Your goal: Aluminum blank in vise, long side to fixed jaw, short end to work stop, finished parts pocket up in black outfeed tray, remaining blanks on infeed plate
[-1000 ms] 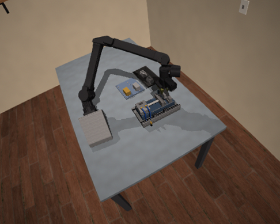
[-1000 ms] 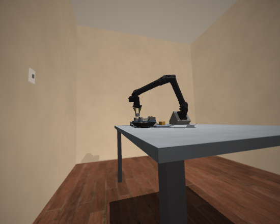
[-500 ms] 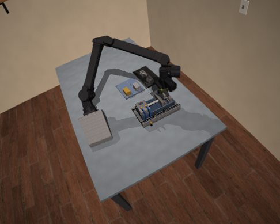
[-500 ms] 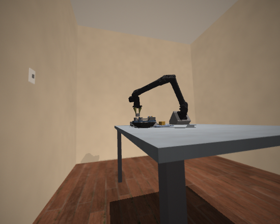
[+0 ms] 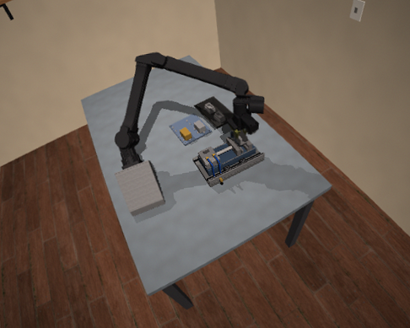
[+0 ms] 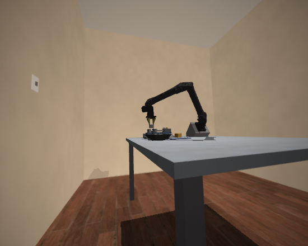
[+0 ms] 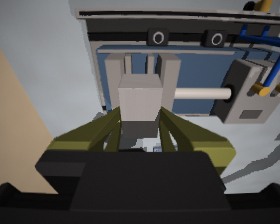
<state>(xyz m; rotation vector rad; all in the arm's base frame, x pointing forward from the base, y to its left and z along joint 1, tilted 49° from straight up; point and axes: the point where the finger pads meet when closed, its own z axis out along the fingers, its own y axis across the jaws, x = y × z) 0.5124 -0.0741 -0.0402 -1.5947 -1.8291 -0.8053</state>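
Right now my hand is 100 mm above the blue vise base and 70 mm past it. Round my hand: yellow brass blank 240 mm to the left, 210 mm behind, 120 mm below.
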